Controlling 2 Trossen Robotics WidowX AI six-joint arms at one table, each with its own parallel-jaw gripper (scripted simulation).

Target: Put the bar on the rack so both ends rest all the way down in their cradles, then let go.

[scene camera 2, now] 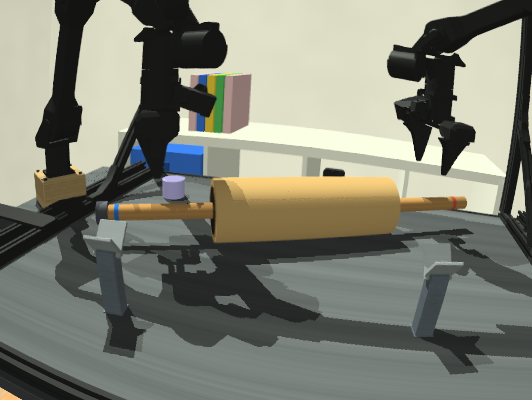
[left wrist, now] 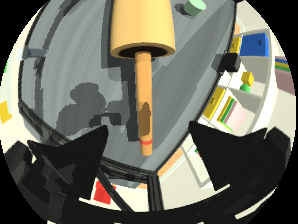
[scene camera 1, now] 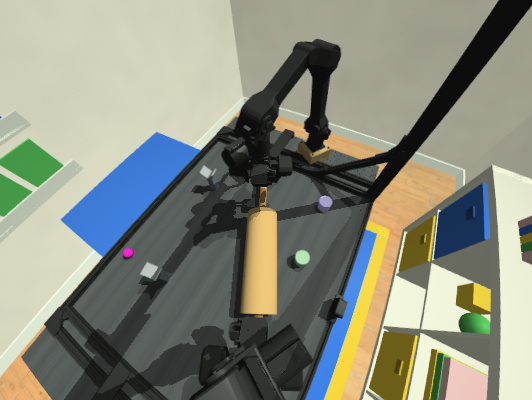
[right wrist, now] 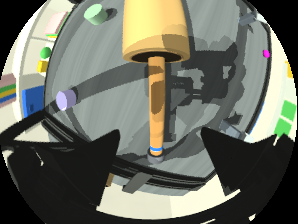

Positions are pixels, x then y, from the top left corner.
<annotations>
my left gripper: scene camera 2; left wrist; scene camera 1 255, 358; not seen in the right wrist view (out of frame)
my right gripper: scene camera 2; scene camera 1; right wrist 162, 133; not seen in the left wrist view (out of frame)
same spot on my right gripper: [scene camera 1: 261, 176] = [scene camera 2: 203, 92]
same spot on my left gripper: [scene camera 2: 420, 132] = [left wrist: 223, 160]
</annotations>
